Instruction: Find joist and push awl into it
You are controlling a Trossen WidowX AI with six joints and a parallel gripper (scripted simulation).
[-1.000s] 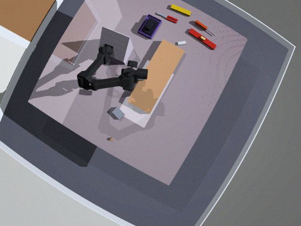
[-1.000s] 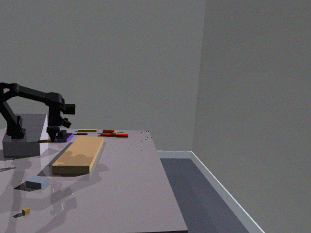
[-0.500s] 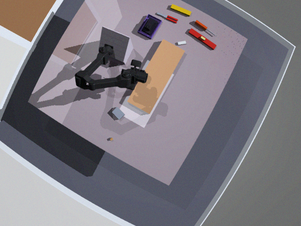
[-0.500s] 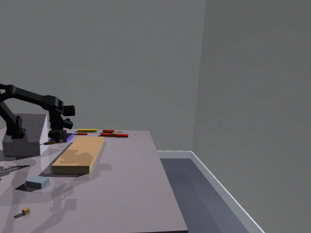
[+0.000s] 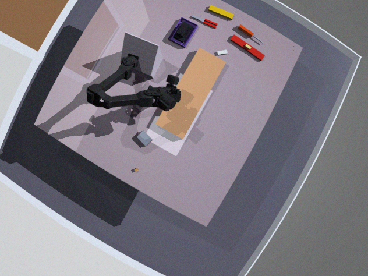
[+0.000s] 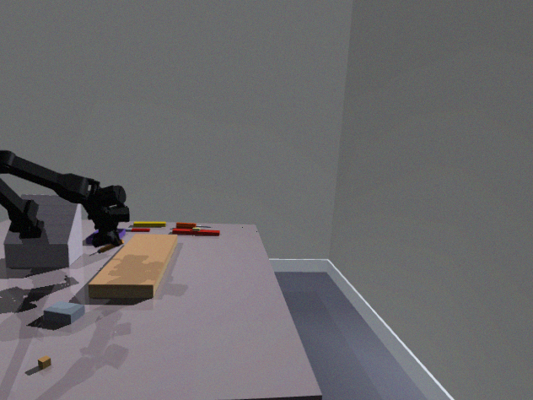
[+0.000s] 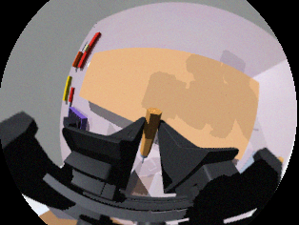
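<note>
Now: gripper tip 5 cm past the awl and 2 cm above it. From my gripper tip the other things lie so: grey-blue block (31 cm to the right, 8 cm below, 7 cm behind); small white block (35 cm to the left, 15 cm ahead, 9 cm below); stud finder (36 cm to the left, 13 cm behind, 4 cm below).
</note>
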